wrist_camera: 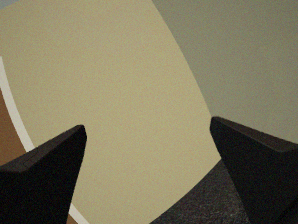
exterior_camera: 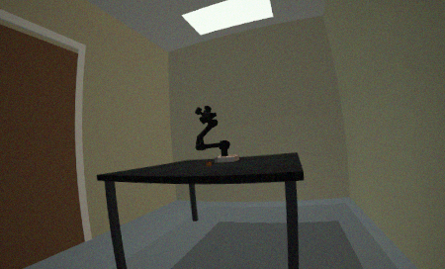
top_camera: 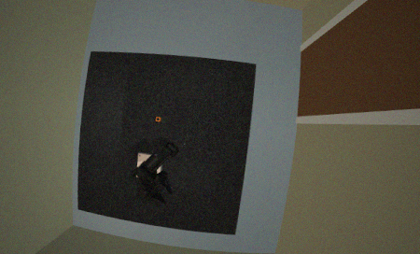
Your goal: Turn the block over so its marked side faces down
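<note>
The orange block is 38 cm ahead of my gripper tip, 15 cm to the left of it and 44 cm below it.
</note>
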